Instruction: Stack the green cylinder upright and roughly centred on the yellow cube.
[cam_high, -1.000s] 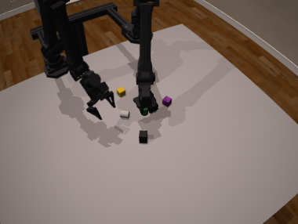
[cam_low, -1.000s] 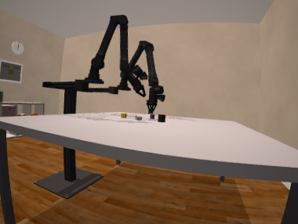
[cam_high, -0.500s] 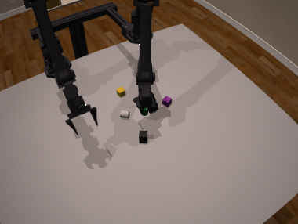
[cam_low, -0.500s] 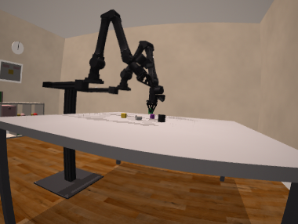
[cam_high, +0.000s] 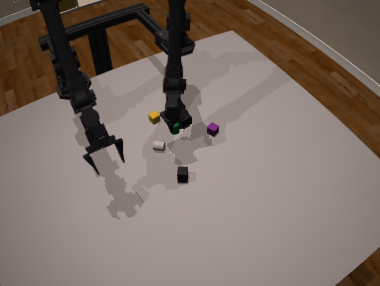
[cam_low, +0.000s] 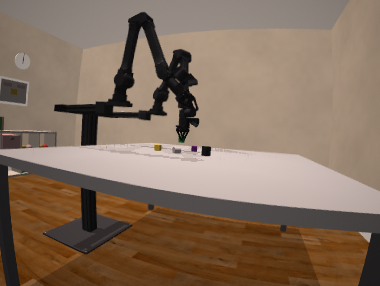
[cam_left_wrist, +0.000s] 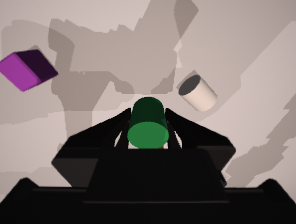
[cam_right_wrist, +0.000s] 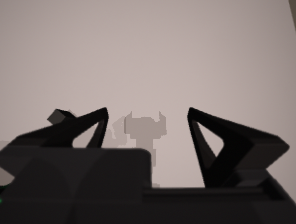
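My left hand is 17 cm past the yellow cube, 7 cm above it and 2 cm to the left of it. The rest, counted from my left hand: green cylinder (1 cm behind); then purple cube (17 cm to the left, 7 cm below, 4 cm ahead); then white cylinder (8 cm to the right, 7 cm below, 1 cm behind).
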